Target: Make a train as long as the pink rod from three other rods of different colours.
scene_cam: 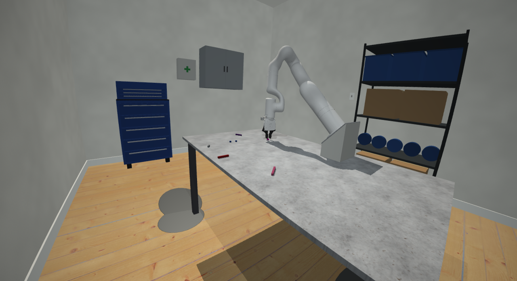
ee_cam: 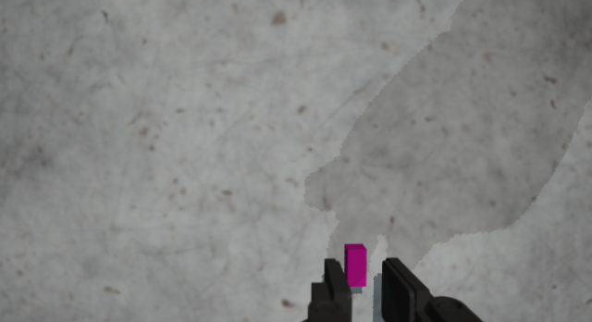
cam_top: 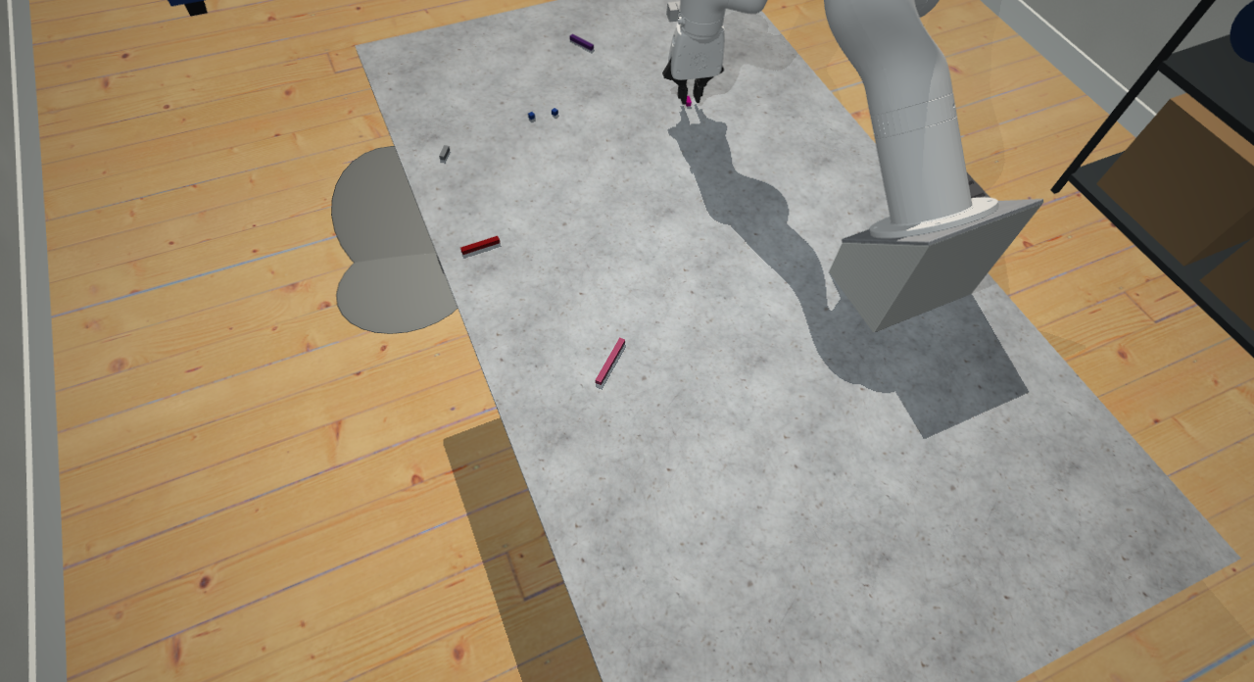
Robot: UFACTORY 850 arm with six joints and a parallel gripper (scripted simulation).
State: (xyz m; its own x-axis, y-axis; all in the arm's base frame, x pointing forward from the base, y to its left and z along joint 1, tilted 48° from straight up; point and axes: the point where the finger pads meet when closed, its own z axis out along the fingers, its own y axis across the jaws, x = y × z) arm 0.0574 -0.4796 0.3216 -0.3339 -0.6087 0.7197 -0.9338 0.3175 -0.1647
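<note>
Now: the magenta rod 1 cm to the right of my hand and 3 cm below it. Also, from my hand: grey rod (50 cm ahead, 11 cm to the right, 3 cm below); red rod (54 cm ahead, 13 cm to the left, 3 cm below); purple rod (10 cm ahead, 28 cm to the right, 3 cm below).
</note>
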